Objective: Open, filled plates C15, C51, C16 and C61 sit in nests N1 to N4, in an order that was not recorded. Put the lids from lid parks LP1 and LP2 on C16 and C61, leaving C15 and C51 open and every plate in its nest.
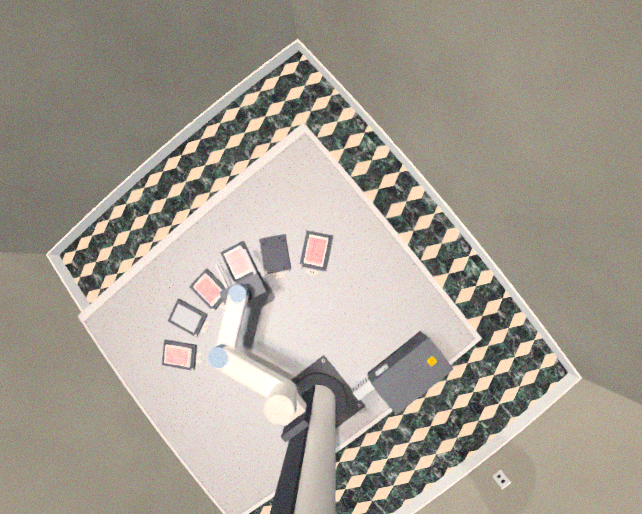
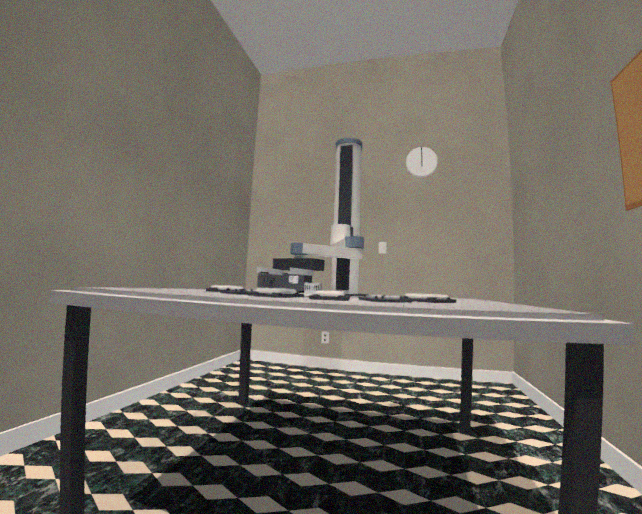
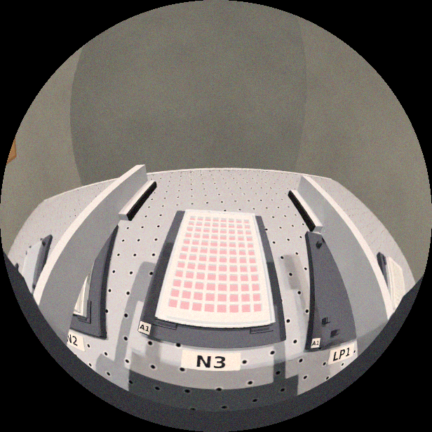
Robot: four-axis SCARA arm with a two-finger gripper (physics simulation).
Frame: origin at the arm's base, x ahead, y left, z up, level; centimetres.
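Where they show: gripper, between the fingertips: (image 1: 230,256) (image 2: 273,270); arm's base, origin of its link: (image 1: 319,399).
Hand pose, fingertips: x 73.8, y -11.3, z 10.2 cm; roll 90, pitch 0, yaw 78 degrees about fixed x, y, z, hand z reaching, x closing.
Note:
Each offset is from my fingertips to the top centre of the thing. "pt": to the spot under its first point.
My gripper (image 1: 239,267) (image 2: 284,281) (image 3: 224,176) is open and empty above nest N3, one finger on each side of its plate. The filled plate in N3 @[dz -6.1, dx -2.5, dy +0.5 cm] (image 1: 237,260) (image 3: 215,265) looks pale under a clear lid with a rim at its edges. Lid park LP1 @[dz -6.9, dx -9.8, dy -14.8 cm] (image 1: 275,253) (image 3: 330,300) holds no lid. The other lid park @[pt dz -8.1, dx -14.6, dy +33.5 cm] (image 1: 201,327) carries a clear lid @[dz -7.1, dx -6.7, dy +36.4 cm] (image 1: 187,316) (image 3: 34,265). Red-filled plates without visible lids are the N2 plate @[dz -6.3, dx -3.4, dy +19.4 cm] (image 1: 207,288), the plate at the lower left (image 1: 176,354) and the plate at the right (image 1: 316,250). Plate codes cannot be read.
A dark grey box @[pt dz +2.6, dx -83.6, dy -28.7 cm] (image 1: 409,372) with a yellow mark stands at the table's edge, beside the arm's base (image 1: 351,393). The arm (image 1: 254,377) reaches across the table (image 1: 321,182) (image 2: 342,315). Neighbouring nest N2 (image 3: 100,310) and LP1 lie close outside the fingers.

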